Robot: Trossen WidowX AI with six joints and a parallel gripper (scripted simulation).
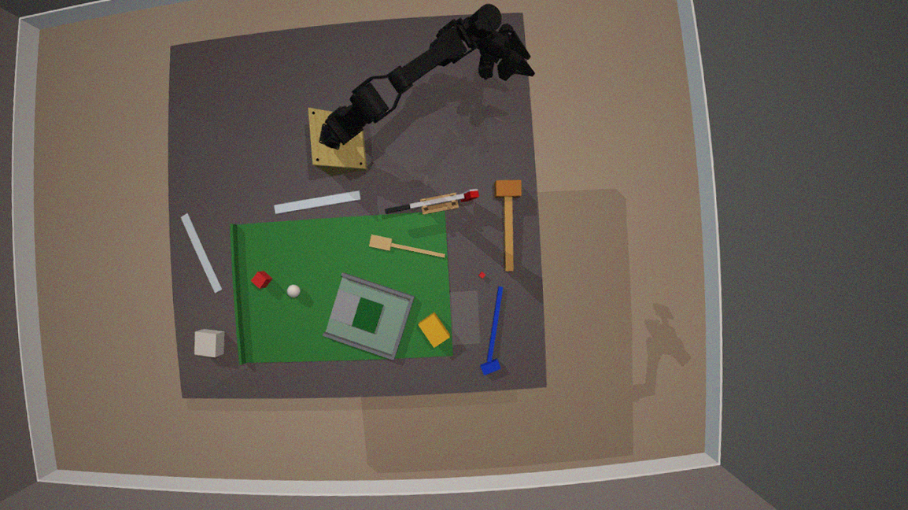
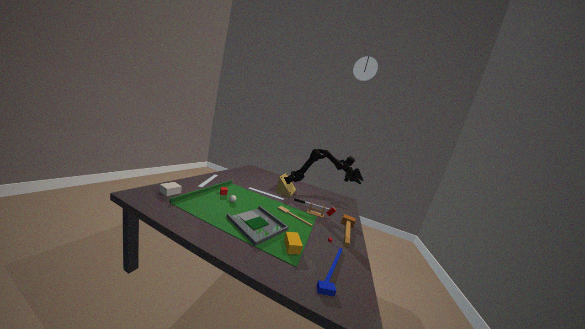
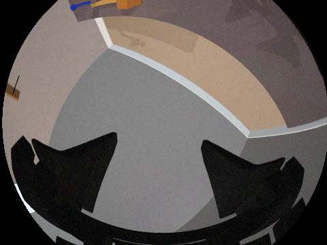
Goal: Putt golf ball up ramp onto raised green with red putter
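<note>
The wooden rack lies 350 mm ahead of my gripper tip, 230 mm to the right of it and 220 mm below it. Round my gripper tip: wooden spatula (500 mm ahead, 350 mm to the right, 250 mm below); blue mallet (760 mm ahead, 10 mm to the right, 240 mm below); red putter (350 mm ahead, 240 mm to the right, 200 mm below).
</note>
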